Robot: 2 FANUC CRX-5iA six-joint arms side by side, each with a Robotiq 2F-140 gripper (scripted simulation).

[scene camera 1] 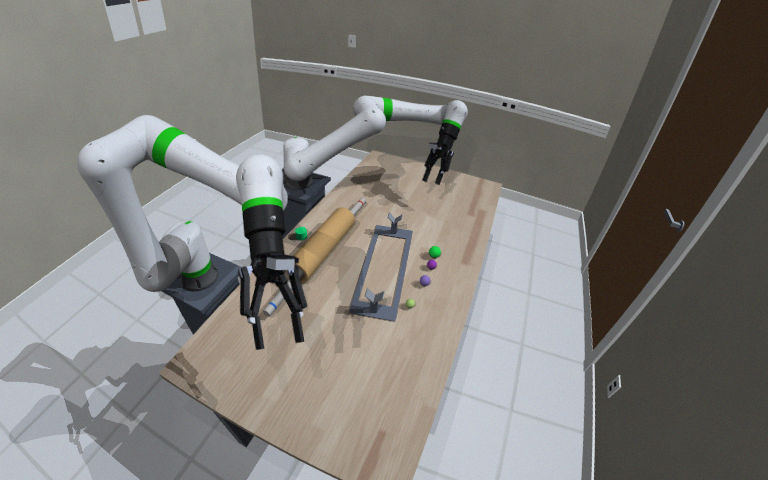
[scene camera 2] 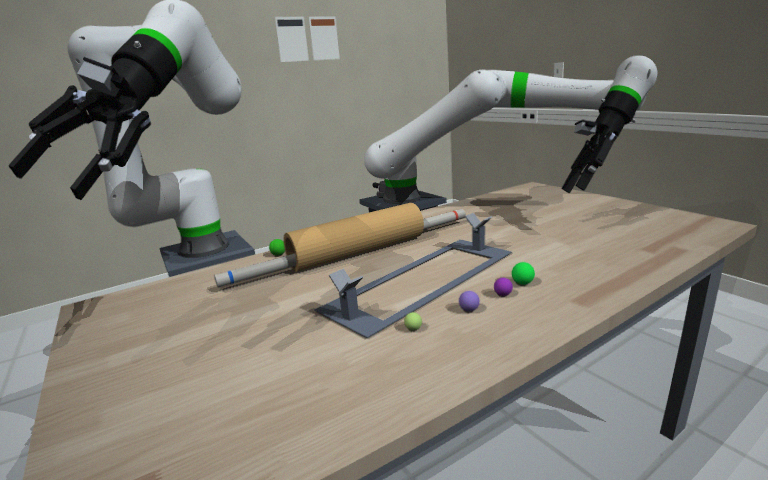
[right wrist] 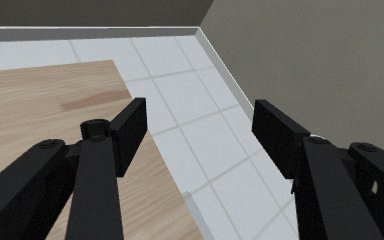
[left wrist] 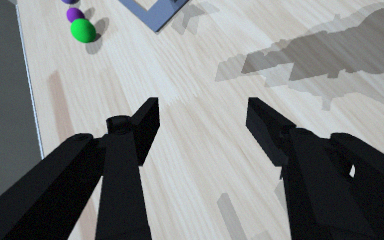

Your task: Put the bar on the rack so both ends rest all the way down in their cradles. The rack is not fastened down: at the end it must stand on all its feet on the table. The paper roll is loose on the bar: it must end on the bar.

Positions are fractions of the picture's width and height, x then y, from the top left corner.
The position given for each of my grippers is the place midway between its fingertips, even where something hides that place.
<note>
In view: my left gripper (scene camera 2: 0.75, 0.39), my right gripper (scene camera 2: 0.06, 0.38), a dark rack (scene camera 2: 0.48, 0.68) and a paper roll (scene camera 2: 0.42, 0.51).
The dark rack shows as well in scene camera 1 (scene camera 1: 0.49, 0.64). The paper roll shows as well in scene camera 1 (scene camera 1: 0.41, 0.52). My left gripper also shows in the left wrist view (left wrist: 0.53, 0.46). The right wrist view misses the dark rack: it is out of frame. The right wrist view misses the paper roll: it is out of frame.
</note>
